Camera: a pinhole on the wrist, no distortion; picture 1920 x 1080 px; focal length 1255.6 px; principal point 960.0 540.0 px. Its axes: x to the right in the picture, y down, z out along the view. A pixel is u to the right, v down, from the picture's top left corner.
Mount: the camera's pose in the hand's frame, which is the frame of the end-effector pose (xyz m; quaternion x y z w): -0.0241 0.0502 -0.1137 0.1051 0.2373 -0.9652 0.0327
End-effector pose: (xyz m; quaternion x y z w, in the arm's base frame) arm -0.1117 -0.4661 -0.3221 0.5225 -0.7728 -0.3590 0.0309
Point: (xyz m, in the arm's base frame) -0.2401 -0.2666 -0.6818
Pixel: 596 220
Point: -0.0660 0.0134 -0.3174
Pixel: outside the picture
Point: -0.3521 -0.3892 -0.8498
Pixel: 157 270
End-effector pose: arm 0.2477 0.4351 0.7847 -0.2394 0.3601 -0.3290 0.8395
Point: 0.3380 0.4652 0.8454
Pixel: 531 124
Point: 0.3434 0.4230 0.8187
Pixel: 213 225
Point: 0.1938 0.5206 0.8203
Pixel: 1523 278
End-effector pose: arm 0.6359 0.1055 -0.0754 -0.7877 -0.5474 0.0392 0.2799
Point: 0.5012 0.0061 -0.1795
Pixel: 1433 376
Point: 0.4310 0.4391 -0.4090
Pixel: 326 252
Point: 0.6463 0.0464 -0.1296
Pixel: outside the picture
